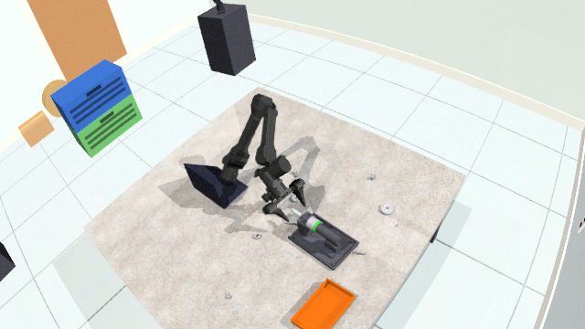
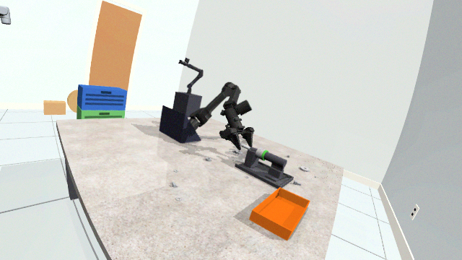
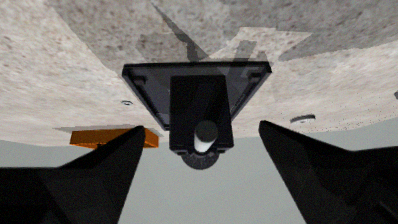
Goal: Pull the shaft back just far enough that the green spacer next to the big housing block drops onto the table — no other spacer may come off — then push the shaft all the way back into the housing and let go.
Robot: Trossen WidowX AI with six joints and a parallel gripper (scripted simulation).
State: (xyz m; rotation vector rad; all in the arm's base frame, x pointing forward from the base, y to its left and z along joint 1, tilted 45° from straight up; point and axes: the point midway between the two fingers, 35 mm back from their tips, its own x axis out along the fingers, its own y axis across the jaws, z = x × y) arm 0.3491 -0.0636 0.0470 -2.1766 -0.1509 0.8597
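Right now my gripper tip is 8 cm short of the shaft, 1 cm to the left of it and 1 cm below it. Also, from my gripper tip: green spacer 10 cm ahead, 2 cm to the right, 1 cm above; orange tray 28 cm ahead, 27 cm to the right, 6 cm below.
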